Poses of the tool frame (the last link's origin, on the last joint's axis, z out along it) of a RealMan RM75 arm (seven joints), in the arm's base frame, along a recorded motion.
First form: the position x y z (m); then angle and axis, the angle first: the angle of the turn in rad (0 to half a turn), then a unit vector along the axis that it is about.
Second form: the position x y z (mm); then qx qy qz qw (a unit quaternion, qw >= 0). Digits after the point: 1 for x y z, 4 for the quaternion.
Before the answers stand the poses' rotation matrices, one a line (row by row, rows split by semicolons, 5 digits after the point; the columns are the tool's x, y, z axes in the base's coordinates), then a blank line. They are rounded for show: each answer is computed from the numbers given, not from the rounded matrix.
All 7 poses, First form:
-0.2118, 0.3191, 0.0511, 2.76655, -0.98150, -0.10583, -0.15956
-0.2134, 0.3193, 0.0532, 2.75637, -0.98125, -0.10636, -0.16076
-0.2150, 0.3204, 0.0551, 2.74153, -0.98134, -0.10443, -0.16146
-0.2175, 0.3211, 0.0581, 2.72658, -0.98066, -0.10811, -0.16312
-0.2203, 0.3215, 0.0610, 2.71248, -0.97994, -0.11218, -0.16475
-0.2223, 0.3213, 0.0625, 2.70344, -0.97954, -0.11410, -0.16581
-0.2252, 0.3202, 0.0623, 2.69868, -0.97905, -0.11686, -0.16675
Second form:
0.92923 0.25897 0.26356; 0.14208 -0.90887 0.39213; 0.34110 -0.32694 -0.88134
0.92841 0.26149 0.26396; 0.14067 -0.90492 0.40166; 0.34389 -0.33577 -0.87692
0.92897 0.25975 0.26371; 0.13399 -0.90009 0.41460; 0.34505 -0.34982 -0.87096
0.92666 0.26881 0.26276; 0.13727 -0.89273 0.42918; 0.34994 -0.36163 -0.86415
0.92415 0.27844 0.26158; 0.14134 -0.88531 0.44300; 0.35492 -0.37243 -0.85751
0.92280 0.28332 0.26108; 0.14262 -0.88073 0.45164; 0.35790 -0.37953 -0.85315
0.92108 0.28925 0.26068; 0.14632 -0.87751 0.45669; 0.36084 -0.38250 -0.85058

-211.8, 319.1, 51.1, -0.9643, -0.1040, -0.1568, 0.1864
-213.4, 319.3, 53.2, -0.9631, -0.1044, -0.1578, 0.1914
-215.0, 320.4, 55.1, -0.9618, -0.1023, -0.1582, 0.1987
-217.5, 321.1, 58.1, -0.9596, -0.1058, -0.1596, 0.2060
-220.3, 321.5, 61.0, -0.9575, -0.1096, -0.1610, 0.2129
-222.3, 321.3, 62.5, -0.9561, -0.1114, -0.1618, 0.2173
-225.2, 320.2, 62.3, -0.9551, -0.1140, -0.1627, 0.2197

